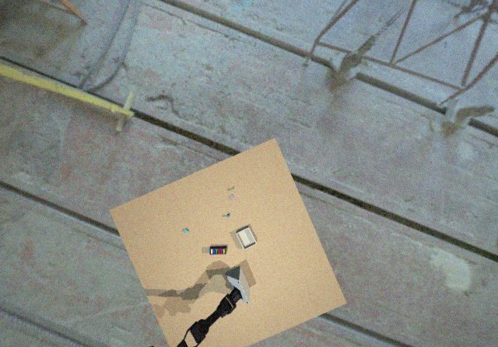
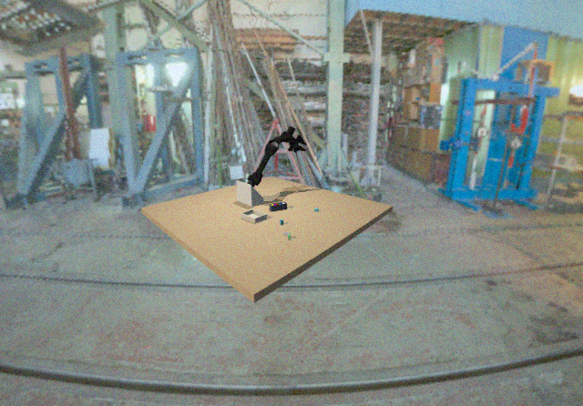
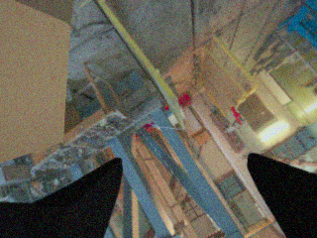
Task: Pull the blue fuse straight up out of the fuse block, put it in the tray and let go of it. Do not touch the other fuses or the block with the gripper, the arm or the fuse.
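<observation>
My gripper tip is now 29 cm short of the blue fuse, 49 cm to the left of it and 33 cm above it. The rest, counted from my gripper tip: tray (32 cm ahead, 73 cm to the right, 35 cm below).
</observation>
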